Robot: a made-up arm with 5 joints.
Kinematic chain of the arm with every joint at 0, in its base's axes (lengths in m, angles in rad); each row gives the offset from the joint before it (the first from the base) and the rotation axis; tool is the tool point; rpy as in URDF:
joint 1: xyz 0 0 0.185 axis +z
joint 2: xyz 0 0 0 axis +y
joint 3: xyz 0.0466 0 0.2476 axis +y
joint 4: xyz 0.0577 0 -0.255 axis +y
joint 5: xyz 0.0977 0 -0.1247 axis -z
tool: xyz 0 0 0 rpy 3.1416 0 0
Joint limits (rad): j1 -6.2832..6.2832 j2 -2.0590..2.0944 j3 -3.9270..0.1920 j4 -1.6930..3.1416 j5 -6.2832..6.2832
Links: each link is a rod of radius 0.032 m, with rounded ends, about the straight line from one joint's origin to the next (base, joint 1, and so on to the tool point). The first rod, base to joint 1, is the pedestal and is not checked.
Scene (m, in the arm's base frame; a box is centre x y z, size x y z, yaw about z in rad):
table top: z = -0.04
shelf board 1: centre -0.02 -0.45 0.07 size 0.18 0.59 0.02 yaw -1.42
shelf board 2: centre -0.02 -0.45 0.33 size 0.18 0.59 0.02 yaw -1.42
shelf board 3: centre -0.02 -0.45 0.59 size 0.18 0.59 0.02 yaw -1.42
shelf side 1: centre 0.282 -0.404 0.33 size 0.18 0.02 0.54 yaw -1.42
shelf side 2: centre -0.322 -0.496 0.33 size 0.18 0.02 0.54 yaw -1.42
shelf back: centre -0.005 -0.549 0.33 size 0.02 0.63 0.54 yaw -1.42
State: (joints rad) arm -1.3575 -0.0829 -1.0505 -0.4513 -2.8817
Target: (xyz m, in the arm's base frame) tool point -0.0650 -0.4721 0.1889
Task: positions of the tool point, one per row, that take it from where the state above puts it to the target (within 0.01 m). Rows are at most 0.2 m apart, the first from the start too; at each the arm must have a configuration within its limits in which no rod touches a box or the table.
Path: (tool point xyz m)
1: -0.0398 -0.3752 0.4738
2: -0.1441 -0.3188 0.4650
3: -0.2184 -0.2375 0.4530
4: -0.2586 -0.1441 0.4378
5: -0.2656 -0.0509 0.4194
6: -0.2538 -0.1656 0.3718
7: -0.1858 -0.2695 0.3197
8: -0.0729 -0.3349 0.2646
9: 0.0606 -0.3436 0.2081
10: 0.1848 -0.2923 0.1516
11: 0.0878 -0.4053 0.1719
12: -0.0650 -0.4721 0.1889

